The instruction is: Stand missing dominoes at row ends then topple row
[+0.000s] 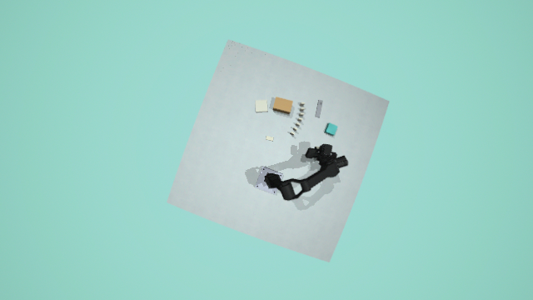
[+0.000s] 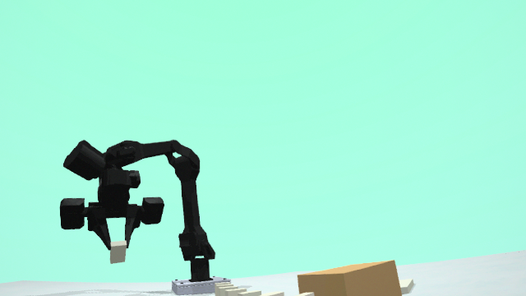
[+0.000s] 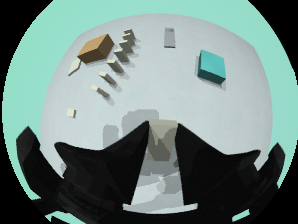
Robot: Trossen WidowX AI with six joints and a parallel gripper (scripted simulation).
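Now: the teal cube 170 mm ahead of my gripper tip, 70 mm to the right of it and 90 mm below it. Round my gripper tip: flat cream tile (130 mm ahead, 450 mm to the left, 100 mm below); tan box (190 mm ahead, 310 mm to the left, 80 mm below); grey bar (280 mm ahead, 60 mm to the left, 110 mm below).
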